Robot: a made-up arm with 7 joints. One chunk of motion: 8 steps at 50 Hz.
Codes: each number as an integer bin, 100 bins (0 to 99) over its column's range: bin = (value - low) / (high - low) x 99, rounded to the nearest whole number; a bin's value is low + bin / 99 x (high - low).
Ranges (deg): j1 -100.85..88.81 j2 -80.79..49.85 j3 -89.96..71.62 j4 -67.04..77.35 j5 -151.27..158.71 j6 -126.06..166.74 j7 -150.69..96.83
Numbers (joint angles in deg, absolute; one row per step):
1: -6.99 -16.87 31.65 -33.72 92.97 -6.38 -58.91
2: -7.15 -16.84 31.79 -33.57 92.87 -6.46 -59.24
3: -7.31 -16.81 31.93 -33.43 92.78 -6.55 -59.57
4: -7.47 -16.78 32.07 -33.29 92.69 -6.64 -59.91
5: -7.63 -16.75 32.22 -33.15 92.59 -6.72 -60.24
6: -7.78 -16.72 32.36 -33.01 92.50 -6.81 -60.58
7: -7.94 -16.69 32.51 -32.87 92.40 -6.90 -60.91
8: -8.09 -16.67 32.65 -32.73 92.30 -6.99 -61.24
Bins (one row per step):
1: 49 48 75 23 78 40 37
2: 49 48 75 23 78 40 37
3: 49 48 75 23 78 40 36
4: 49 49 75 23 78 40 36
5: 49 49 75 23 78 40 36
6: 49 49 75 23 78 40 36
7: 48 49 75 23 78 40 36
8: 48 49 75 24 78 40 36

